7 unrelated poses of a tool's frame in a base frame.
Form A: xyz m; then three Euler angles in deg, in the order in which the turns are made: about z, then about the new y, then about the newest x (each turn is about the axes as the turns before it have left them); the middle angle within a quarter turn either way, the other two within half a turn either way.
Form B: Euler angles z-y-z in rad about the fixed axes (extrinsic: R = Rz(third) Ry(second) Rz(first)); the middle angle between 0 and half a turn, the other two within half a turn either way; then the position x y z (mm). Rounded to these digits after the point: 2 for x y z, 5 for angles.
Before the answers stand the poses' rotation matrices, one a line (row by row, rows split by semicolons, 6 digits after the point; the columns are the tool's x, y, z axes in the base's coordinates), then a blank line. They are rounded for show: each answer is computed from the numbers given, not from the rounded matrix.
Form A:
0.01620, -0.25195, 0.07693, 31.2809, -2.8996, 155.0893
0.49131, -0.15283, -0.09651, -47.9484, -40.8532, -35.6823
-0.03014, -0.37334, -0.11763, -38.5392, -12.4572, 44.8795
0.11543, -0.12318, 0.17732, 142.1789, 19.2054, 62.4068
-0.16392, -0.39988, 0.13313, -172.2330, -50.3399, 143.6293
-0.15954, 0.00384, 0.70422, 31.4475, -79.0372, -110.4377
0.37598, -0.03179, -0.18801, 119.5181, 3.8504, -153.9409
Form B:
0.853538 0.452718 0.257914; 0.518569 -0.786185 -0.336153; 0.050586 0.420666 -0.905804
0.506628 0.858698 0.077239; -0.561650 0.260742 0.785215; 0.654123 -0.441194 0.614387
0.763767 0.322433 -0.559192; -0.608382 0.649082 -0.456688; 0.215710 0.689006 0.691910
-0.745966 -0.514323 0.423091; 0.579071 -0.187116 0.793514; -0.328956 0.836934 0.437412
-0.632377 0.343517 -0.694331; -0.086254 0.859507 0.503794; 0.769844 0.378476 -0.513902
0.162239 0.967006 -0.196413; 0.099216 0.182055 0.978270; 0.981751 -0.178201 -0.066406
-0.491586 0.796271 -0.352555; 0.868236 0.416941 -0.268936; -0.067152 -0.438306 -0.896314

1.69047, 2.70407, -0.91634, 16.20, -251.95, 76.93
-2.54820, 0.90919, 1.47274, 491.31, -152.83, -96.51
1.87420, 0.80666, -2.45676, -30.14, -373.34, -117.63
1.19630, 1.11808, 1.08095, 115.43, -123.18, 177.32
2.68467, 2.11052, 2.51390, -163.92, -399.88, 133.13
-2.96203, 1.63725, 1.76894, -159.54, 3.84, 704.22
-1.41877, 2.68218, -2.48994, 375.98, -31.79, -188.01

